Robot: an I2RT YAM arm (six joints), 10 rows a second.
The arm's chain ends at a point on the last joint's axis. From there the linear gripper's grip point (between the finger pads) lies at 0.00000 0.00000 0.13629 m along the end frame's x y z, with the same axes.
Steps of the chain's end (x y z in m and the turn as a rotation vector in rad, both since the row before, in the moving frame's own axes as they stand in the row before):
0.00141, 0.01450, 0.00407, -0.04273, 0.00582, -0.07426
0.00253, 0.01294, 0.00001, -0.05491, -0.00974, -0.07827
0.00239, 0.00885, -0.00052, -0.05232, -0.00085, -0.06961
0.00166, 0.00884, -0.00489, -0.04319, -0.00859, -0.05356
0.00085, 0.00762, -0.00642, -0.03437, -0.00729, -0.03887
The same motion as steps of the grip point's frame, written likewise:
0.00242, 0.02029, 0.00394, -0.04273, 0.00582, -0.07426
0.00150, 0.02046, -0.00020, -0.05491, -0.00974, -0.07827
0.00252, 0.01598, -0.00071, -0.05232, -0.00085, -0.06961
0.00065, 0.01475, -0.00502, -0.04319, -0.00859, -0.05356
-0.00005, 0.01232, -0.00650, -0.03437, -0.00729, -0.03887

